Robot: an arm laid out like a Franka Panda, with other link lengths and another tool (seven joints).
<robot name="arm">
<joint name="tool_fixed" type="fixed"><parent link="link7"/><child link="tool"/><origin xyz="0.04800 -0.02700 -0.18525" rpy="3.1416 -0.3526 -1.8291"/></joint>
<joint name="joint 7" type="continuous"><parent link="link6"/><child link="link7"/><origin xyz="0.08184 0.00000 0.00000" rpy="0.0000 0.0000 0.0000"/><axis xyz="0 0 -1"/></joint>
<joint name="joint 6" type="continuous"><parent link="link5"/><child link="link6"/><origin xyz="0.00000 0.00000 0.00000" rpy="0.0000 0.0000 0.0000"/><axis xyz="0 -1 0"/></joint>
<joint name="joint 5" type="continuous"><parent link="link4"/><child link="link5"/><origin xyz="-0.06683 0.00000 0.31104" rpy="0.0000 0.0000 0.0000"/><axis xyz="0 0 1"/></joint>
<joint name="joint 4" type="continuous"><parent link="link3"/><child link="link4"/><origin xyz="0.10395 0.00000 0.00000" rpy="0.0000 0.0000 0.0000"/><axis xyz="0 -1 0"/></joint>
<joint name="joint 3" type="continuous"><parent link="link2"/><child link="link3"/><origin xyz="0.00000 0.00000 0.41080" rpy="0.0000 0.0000 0.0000"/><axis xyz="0 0 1"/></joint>
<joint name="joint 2" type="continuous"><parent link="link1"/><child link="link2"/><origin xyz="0.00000 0.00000 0.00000" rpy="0.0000 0.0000 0.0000"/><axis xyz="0 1 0"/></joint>
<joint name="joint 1" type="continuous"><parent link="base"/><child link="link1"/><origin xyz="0.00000 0.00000 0.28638" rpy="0.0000 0.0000 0.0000"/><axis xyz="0 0 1"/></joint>
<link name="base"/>
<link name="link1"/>
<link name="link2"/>
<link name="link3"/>
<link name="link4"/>
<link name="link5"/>
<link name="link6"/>
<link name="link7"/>
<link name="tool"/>
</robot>
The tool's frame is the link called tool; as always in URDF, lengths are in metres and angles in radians. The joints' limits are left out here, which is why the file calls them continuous.
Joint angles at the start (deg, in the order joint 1, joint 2, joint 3, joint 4, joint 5, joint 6, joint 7):
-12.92, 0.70, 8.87, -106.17, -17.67, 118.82, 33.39
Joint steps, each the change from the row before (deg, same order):
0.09, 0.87, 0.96, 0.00, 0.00, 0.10, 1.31
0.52, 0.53, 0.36, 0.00, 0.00, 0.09, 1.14
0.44, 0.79, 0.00, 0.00, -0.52, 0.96, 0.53
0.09, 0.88, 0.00, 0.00, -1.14, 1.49, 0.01
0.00, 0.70, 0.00, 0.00, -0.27, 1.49, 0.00
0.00, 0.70, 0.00, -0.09, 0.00, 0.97, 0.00
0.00, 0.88, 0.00, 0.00, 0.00, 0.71, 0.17
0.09, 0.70, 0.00, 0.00, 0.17, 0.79, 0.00
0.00, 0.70, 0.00, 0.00, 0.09, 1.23, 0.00
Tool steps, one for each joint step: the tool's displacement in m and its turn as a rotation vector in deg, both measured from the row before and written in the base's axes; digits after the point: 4 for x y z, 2 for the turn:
0.0049, 0.0090, -0.0086, 0.47, 0.39, -0.15
0.0031, 0.0078, -0.0052, 0.35, 0.12, -0.17
0.0063, 0.0035, -0.0052, -0.16, -0.27, 0.38
0.0081, -0.0001, -0.0042, -0.77, -0.53, 0.90
0.0068, 0.0005, -0.0036, 0.02, -0.72, 0.54
0.0049, 0.0005, -0.0059, 0.24, -0.15, 0.29
0.0049, 0.0000, -0.0078, 0.29, 0.14, 0.05
0.0046, 0.0015, -0.0059, 0.38, -0.07, 0.25
0.0056, 0.0009, -0.0048, 0.35, -0.49, 0.31

